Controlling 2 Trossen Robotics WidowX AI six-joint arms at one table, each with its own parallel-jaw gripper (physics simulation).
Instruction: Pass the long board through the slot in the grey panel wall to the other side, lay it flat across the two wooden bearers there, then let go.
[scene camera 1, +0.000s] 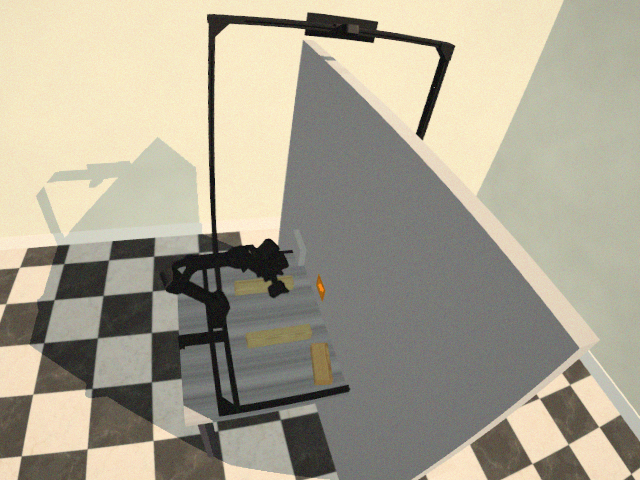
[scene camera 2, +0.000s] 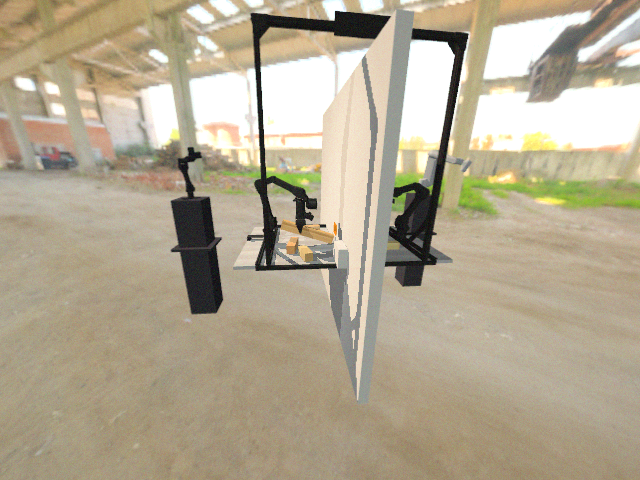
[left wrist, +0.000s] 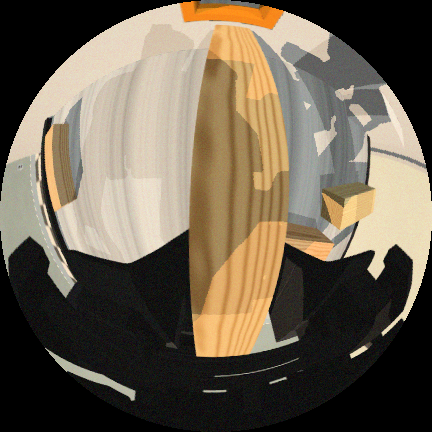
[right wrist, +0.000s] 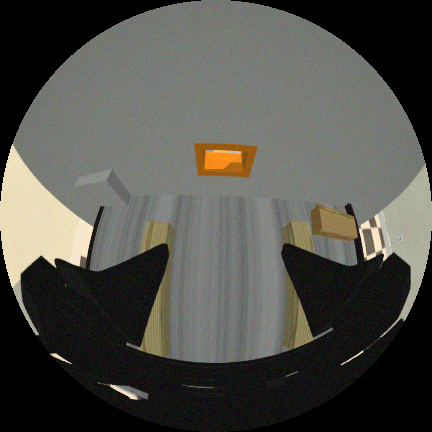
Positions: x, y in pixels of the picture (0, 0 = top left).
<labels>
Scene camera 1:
right gripper: 285, 283
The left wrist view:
left gripper: 224, 232
grey panel wall: 362, 106
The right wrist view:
right gripper: 227, 250
orange-framed slot: 207, 163
grey panel wall: 125, 123
</labels>
